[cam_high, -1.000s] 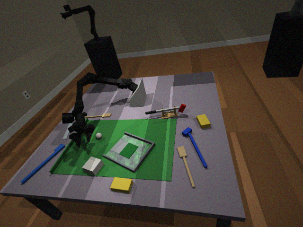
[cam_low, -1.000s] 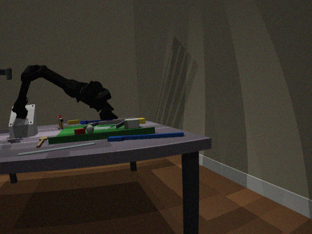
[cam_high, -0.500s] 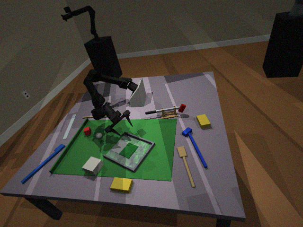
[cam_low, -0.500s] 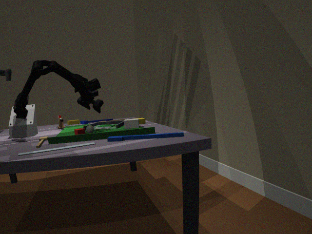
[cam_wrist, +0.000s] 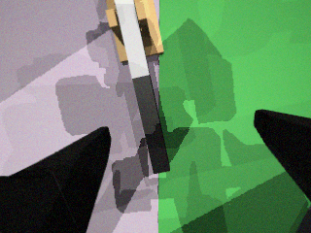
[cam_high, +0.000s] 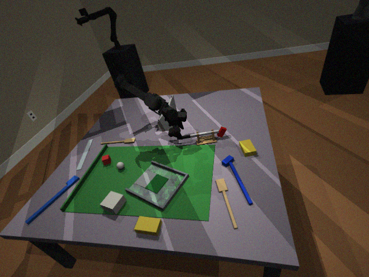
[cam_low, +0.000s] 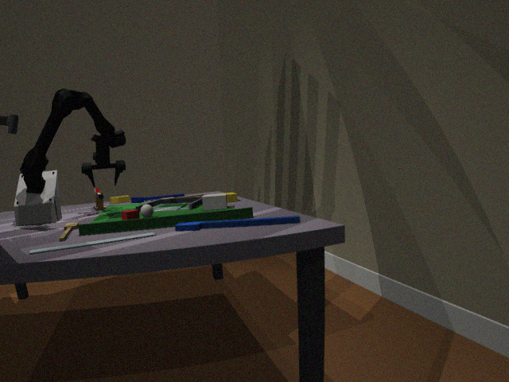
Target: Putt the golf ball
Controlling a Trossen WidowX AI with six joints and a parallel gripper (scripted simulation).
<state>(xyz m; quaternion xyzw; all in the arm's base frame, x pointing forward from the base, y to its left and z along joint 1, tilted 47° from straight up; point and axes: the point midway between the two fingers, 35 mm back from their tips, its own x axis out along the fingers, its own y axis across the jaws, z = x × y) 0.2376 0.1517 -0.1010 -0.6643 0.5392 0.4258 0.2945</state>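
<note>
My gripper tip is 60 mm past the red putter, 100 mm to the right of it and 40 mm above it. Also, from my gripper tip: blue putter: 200 mm ahead, 320 mm to the left, 90 mm below; red cube: 170 mm ahead, 460 mm to the right, 80 mm below; white golf ball: 210 mm ahead, 340 mm to the right, 80 mm below.
</note>
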